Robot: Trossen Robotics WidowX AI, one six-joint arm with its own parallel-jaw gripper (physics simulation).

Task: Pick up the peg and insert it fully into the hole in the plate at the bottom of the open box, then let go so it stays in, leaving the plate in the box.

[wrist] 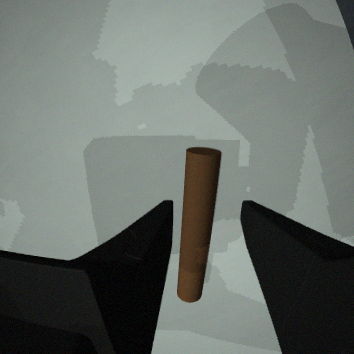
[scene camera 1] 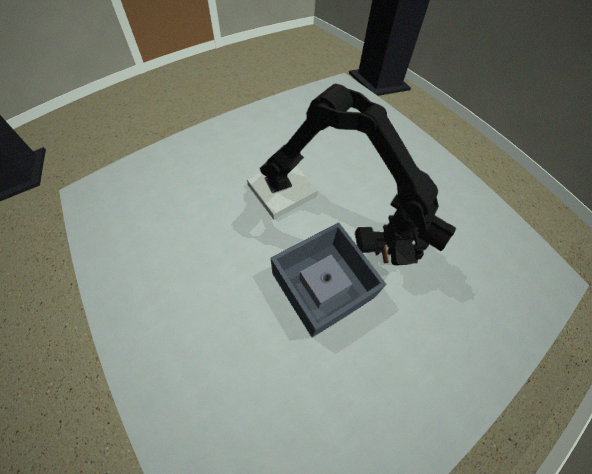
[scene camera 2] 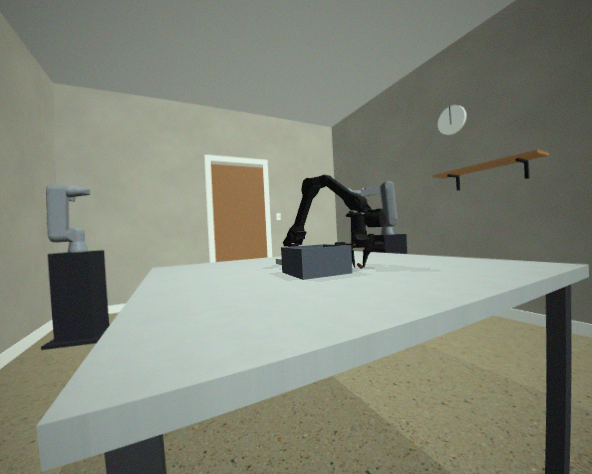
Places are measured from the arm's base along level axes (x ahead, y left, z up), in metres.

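Pixels of known places: gripper, fingertip midpoint: (wrist: 207, 209) (scene camera 1: 382, 253) (scene camera 2: 359, 267); arm's base at its link origin: (scene camera 1: 278, 182).
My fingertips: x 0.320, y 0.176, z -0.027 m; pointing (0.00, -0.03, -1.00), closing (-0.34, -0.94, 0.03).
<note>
Ahead of a thing's pixels: the offset from my fingertips to its top centre. "pt": to the spot under its first point. Level surfaces: height alone.
A brown cylindrical peg @(dx -0.008, dy +0.009, dz +0.012 m) (scene camera 1: 385, 254) (scene camera 2: 360, 265) (wrist: 198, 225) lies on the table beside the box. My gripper (wrist: 207, 209) (scene camera 2: 359, 266) is low over the peg, its fingers partly open on either side of it. In the wrist view a gap shows between the peg and each fingertip. A grey plate @(dx +0.017, dy -0.190, dz +0.059 m) (scene camera 1: 320, 287) with a round hole @(pt dx +0.010, dy -0.184, dz +0.037 m) (scene camera 1: 326, 277) in its top lies at the bottom of the open blue-grey box @(dx +0.017, dy -0.190, dz +0.096 m) (scene camera 1: 292, 296) (scene camera 2: 327, 262). The inside of the box is hidden in scene camera 2.
The box's near wall stands close beside the gripper. The arm's pale base plate (scene camera 1: 295, 195) sits on the table @(dz -0.002 m) (scene camera 1: 200, 350) (scene camera 2: 250, 320) behind the box. Dark pedestals (scene camera 1: 390, 45) (scene camera 2: 77, 295) stand beyond the table.
</note>
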